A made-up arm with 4 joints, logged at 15 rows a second.
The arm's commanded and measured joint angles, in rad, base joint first. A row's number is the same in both.
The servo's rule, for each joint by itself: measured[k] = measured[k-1] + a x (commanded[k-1-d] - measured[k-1]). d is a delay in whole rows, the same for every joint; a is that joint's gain. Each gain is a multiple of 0.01, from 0.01 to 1. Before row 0 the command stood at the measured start. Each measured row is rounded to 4 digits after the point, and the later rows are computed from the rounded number. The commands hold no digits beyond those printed.
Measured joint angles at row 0:
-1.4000 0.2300 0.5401 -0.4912
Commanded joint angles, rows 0 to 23:
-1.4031 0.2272 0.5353 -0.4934
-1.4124 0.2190 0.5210 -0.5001
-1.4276 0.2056 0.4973 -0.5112
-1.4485 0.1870 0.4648 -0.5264
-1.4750 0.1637 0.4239 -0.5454
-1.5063 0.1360 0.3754 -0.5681
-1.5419 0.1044 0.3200 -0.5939
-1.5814 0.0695 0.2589 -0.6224
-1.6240 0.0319 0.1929 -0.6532
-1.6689 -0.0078 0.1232 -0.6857
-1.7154 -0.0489 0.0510 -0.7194
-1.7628 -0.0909 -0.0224 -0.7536
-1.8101 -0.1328 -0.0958 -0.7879
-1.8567 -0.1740 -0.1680 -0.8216
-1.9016 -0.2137 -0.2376 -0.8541
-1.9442 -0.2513 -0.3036 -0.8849
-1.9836 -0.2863 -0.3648 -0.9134
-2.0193 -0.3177 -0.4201 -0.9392
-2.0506 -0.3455 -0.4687 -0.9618
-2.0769 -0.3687 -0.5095 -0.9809
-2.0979 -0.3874 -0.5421 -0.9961
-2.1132 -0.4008 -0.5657 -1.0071
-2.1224 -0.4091 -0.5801 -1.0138
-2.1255 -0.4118 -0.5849 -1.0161
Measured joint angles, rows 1 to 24:
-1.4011 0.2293 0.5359 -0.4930
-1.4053 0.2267 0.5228 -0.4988
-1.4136 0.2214 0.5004 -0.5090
-1.4265 0.2128 0.4691 -0.5233
-1.4444 0.2005 0.4293 -0.5414
-1.4673 0.1844 0.3819 -0.5633
-1.4949 0.1644 0.3274 -0.5884
-1.5269 0.1407 0.2671 -0.6163
-1.5628 0.1135 0.2018 -0.6466
-1.6021 0.0832 0.1326 -0.6787
-1.6440 0.0502 0.0608 -0.7121
-1.6880 0.0149 -0.0124 -0.7461
-1.7332 -0.0220 -0.0858 -0.7804
-1.7789 -0.0600 -0.1581 -0.8142
-1.8243 -0.0984 -0.2281 -0.8469
-1.8687 -0.1366 -0.2945 -0.8781
-1.9112 -0.1740 -0.3564 -0.9070
-1.9512 -0.2099 -0.4125 -0.9334
-1.9880 -0.2438 -0.4620 -0.9567
-2.0209 -0.2750 -0.5038 -0.9765
-2.0494 -0.3031 -0.5375 -0.9926
-2.0730 -0.3275 -0.5623 -1.0045
-2.0913 -0.3479 -0.5780 -1.0121
-2.1040 -0.3639 -0.5841 -1.0154
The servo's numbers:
d 0
a 0.37 0.25 0.88 0.82

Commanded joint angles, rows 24 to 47:
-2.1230 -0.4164 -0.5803 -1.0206
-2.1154 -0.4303 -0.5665 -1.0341
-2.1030 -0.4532 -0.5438 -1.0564
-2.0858 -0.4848 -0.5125 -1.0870
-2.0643 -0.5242 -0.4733 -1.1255
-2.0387 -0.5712 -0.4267 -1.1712
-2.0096 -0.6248 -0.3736 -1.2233
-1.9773 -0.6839 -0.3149 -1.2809
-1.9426 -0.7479 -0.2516 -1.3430
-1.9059 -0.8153 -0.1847 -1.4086
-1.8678 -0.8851 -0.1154 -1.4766
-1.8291 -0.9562 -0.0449 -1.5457
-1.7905 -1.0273 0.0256 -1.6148
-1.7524 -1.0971 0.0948 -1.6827
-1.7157 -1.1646 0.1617 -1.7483
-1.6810 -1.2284 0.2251 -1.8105
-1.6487 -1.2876 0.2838 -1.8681
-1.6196 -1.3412 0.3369 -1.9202
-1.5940 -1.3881 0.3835 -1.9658
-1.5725 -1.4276 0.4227 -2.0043
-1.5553 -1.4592 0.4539 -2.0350
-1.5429 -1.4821 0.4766 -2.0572
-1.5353 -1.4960 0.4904 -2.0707
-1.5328 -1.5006 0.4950 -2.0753
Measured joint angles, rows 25 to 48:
-2.1110 -0.3770 -0.5808 -1.0197
-2.1126 -0.3903 -0.5682 -1.0315
-2.1090 -0.4060 -0.5467 -1.0519
-2.1004 -0.4257 -0.5166 -1.0807
-2.0870 -0.4503 -0.4785 -1.1174
-2.0691 -0.4805 -0.4329 -1.1615
-2.0471 -0.5166 -0.3807 -1.2122
-2.0213 -0.5584 -0.3228 -1.2685
-1.9922 -0.6058 -0.2601 -1.3296
-1.9603 -0.6582 -0.1937 -1.3944
-1.9261 -0.7149 -0.1248 -1.4618
-1.8902 -0.7752 -0.0545 -1.5306
-1.8533 -0.8382 0.0160 -1.5996
-1.8160 -0.9029 0.0853 -1.6677
-1.7789 -0.9683 0.1525 -1.7338
-1.7427 -1.0333 0.2164 -1.7967
-1.7079 -1.0969 0.2757 -1.8552
-1.6752 -1.1580 0.3296 -1.9085
-1.6452 -1.2155 0.3770 -1.9555
-1.6183 -1.2685 0.4172 -1.9955
-1.5950 -1.3162 0.4495 -2.0279
-1.5757 -1.3577 0.4733 -2.0519
-1.5608 -1.3923 0.4883 -2.0673
-1.5504 -1.4194 0.4942 -2.0739

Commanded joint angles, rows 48 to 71:
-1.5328 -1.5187 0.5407 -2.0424
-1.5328 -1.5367 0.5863 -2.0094
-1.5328 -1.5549 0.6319 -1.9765
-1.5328 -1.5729 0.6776 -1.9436
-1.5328 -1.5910 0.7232 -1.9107
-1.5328 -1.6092 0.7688 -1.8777
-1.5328 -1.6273 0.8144 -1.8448
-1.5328 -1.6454 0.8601 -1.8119
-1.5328 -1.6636 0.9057 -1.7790
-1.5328 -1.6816 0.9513 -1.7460
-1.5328 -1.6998 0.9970 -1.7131
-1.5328 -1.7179 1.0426 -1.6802
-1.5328 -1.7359 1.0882 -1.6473
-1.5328 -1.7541 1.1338 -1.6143
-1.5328 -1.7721 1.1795 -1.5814
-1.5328 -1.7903 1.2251 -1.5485
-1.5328 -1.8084 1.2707 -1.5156
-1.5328 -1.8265 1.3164 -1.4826
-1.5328 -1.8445 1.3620 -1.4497
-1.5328 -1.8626 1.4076 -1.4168
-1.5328 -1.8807 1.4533 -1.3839
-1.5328 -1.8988 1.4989 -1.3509
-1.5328 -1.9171 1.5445 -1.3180
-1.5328 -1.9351 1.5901 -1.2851
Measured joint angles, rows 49 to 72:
-1.5439 -1.4442 0.5351 -2.0481
-1.5398 -1.4673 0.5802 -2.0164
-1.5372 -1.4892 0.6257 -1.9837
-1.5356 -1.5101 0.6714 -1.9508
-1.5346 -1.5303 0.7170 -1.9179
-1.5339 -1.5500 0.7626 -1.8849
-1.5335 -1.5693 0.8082 -1.8520
-1.5332 -1.5883 0.8539 -1.8191
-1.5331 -1.6071 0.8995 -1.7862
-1.5330 -1.6257 0.9451 -1.7532
-1.5329 -1.6442 0.9908 -1.7203
-1.5329 -1.6626 1.0364 -1.6874
-1.5329 -1.6809 1.0820 -1.6545
-1.5329 -1.6992 1.1276 -1.6215
-1.5329 -1.7174 1.1733 -1.5886
-1.5329 -1.7356 1.2189 -1.5557
-1.5329 -1.7538 1.2645 -1.5228
-1.5329 -1.7720 1.3102 -1.4898
-1.5329 -1.7901 1.3558 -1.4569
-1.5329 -1.8082 1.4014 -1.4240
-1.5329 -1.8263 1.4471 -1.3911
-1.5329 -1.8444 1.4927 -1.3581
-1.5329 -1.8626 1.5383 -1.3252
-1.5329 -1.8807 1.5839 -1.2923

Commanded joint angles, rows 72 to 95:
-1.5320 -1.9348 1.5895 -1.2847
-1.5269 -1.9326 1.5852 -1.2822
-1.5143 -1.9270 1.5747 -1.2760
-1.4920 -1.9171 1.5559 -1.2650
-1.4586 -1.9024 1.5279 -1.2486
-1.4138 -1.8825 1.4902 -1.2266
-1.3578 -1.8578 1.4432 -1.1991
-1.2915 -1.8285 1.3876 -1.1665
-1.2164 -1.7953 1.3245 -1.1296
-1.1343 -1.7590 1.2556 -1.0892
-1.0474 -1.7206 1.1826 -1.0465
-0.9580 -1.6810 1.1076 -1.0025
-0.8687 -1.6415 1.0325 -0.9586
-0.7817 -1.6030 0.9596 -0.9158
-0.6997 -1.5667 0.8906 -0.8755
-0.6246 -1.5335 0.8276 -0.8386
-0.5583 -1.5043 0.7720 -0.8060
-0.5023 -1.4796 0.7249 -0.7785
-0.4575 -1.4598 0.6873 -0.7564
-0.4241 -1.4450 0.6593 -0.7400
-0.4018 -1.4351 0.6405 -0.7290
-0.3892 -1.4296 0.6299 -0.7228
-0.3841 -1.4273 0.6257 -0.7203
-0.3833 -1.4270 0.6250 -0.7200
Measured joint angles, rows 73 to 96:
-1.5326 -1.8942 1.5888 -1.2861
-1.5305 -1.9038 1.5856 -1.2829
-1.5245 -1.9096 1.5760 -1.2772
-1.5125 -1.9115 1.5583 -1.2672
-1.4926 -1.9092 1.5315 -1.2519
-1.4634 -1.9025 1.4952 -1.2312
-1.4243 -1.8913 1.4494 -1.2049
-1.3752 -1.8756 1.3950 -1.1734
-1.3164 -1.8555 1.3330 -1.1375
-1.2490 -1.8314 1.2649 -1.0979
-1.1744 -1.8037 1.1925 -1.0558
-1.0943 -1.7730 1.1178 -1.0121
-1.0108 -1.7401 1.0427 -0.9682
-0.9260 -1.7058 0.9696 -0.9252
-0.8423 -1.6710 0.9001 -0.8844
-0.7618 -1.6366 0.8363 -0.8468
-0.6865 -1.6035 0.7797 -0.8133
-0.6183 -1.5725 0.7315 -0.7848
-0.5588 -1.5443 0.6926 -0.7615
-0.5090 -1.5195 0.6633 -0.7439
-0.4693 -1.4984 0.6432 -0.7317
-0.4397 -1.4812 0.6315 -0.7244
-0.4191 -1.4677 0.6264 -0.7210
-0.4059 -1.4575 0.6252 -0.7202

